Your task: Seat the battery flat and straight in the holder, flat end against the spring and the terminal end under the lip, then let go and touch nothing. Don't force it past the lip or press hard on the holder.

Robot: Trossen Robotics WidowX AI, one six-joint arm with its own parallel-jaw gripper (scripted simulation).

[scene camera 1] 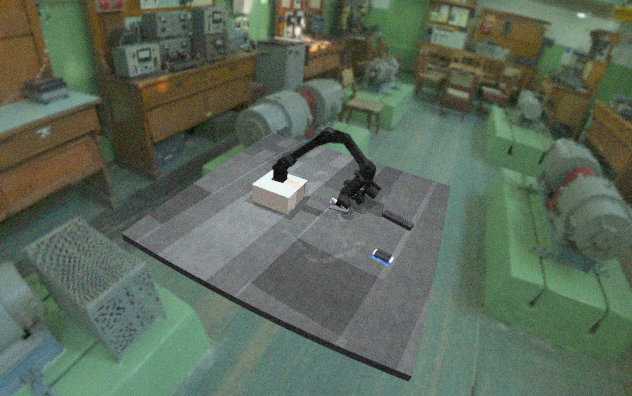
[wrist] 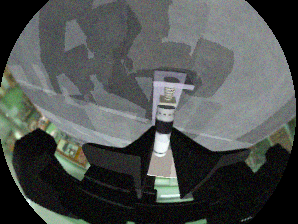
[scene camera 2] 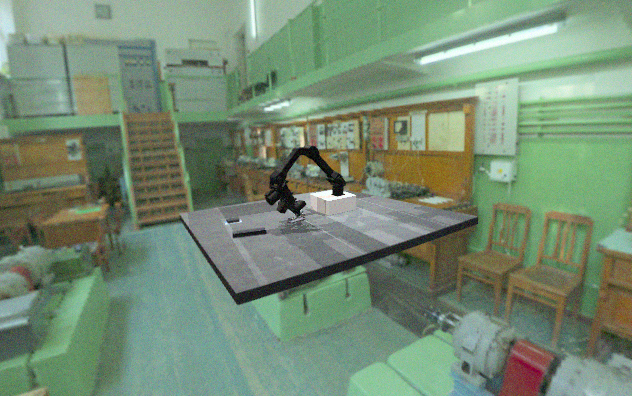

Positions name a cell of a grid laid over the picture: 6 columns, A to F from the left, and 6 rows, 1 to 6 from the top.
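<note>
There is a battery (wrist: D4) here, and it is being carried by my gripper (wrist: D4).
</note>
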